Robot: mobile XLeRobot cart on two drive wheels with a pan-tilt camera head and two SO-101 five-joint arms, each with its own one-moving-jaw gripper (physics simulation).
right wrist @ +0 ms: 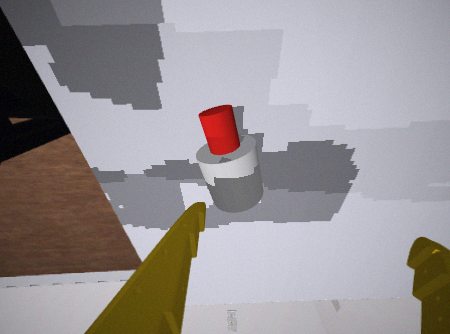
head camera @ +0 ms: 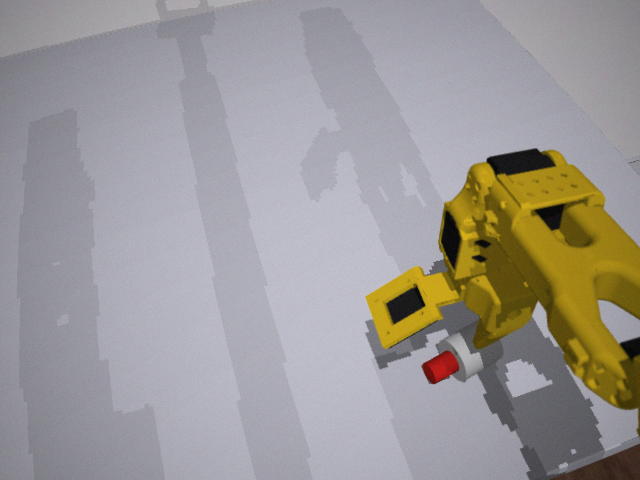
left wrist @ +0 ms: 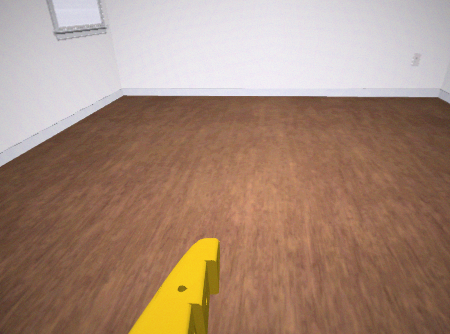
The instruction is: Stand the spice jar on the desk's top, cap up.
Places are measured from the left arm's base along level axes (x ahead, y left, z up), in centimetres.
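Pixels of known places: left hand, its tool point: [left wrist: 218, 258]; right hand, its tool point: [right wrist: 205, 212] [head camera: 478, 340].
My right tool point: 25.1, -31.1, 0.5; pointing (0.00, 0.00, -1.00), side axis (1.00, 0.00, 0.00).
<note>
Behind a point stands the place of what it marks, as x, y, z.
The spice jar [head camera: 467, 357] @[25.2, -30.7, -2.0] [right wrist: 235, 182] @[26.6, -31.2, -1.7] has a pale grey-white body and a red cap. It lies on its side on the desk's top [head camera: 155, 232] @[48.0, -7.0, -5.5] [right wrist: 320, 270] @[39.7, -48.9, -5.5], cap toward the lower left in the head view and toward the top in the right wrist view. My right gripper [head camera: 479, 342] [right wrist: 310, 224] is open and empty, its jaws wide apart. The left-hand jaw tip in the right wrist view appears close to the jar's base end; the jar shows beyond the tips. In the head view this gripper partly covers the body. My left gripper [left wrist: 214, 245] is open, one notched jaw showing.
Brown floor [head camera: 615, 467] @[29.7, -76.9, -77.5] [left wrist: 280, 200] @[-159.5, -5.6, -77.5] [right wrist: 55, 215] @[-91.1, -119.4, -77.5] shows past the desk's edge at the lower right of the head view and at the left of the right wrist view. The left wrist view faces floor and white walls [left wrist: 260, 45] @[-381.6, -41.3, -20.4]. Arm shadows lie across the desk.
</note>
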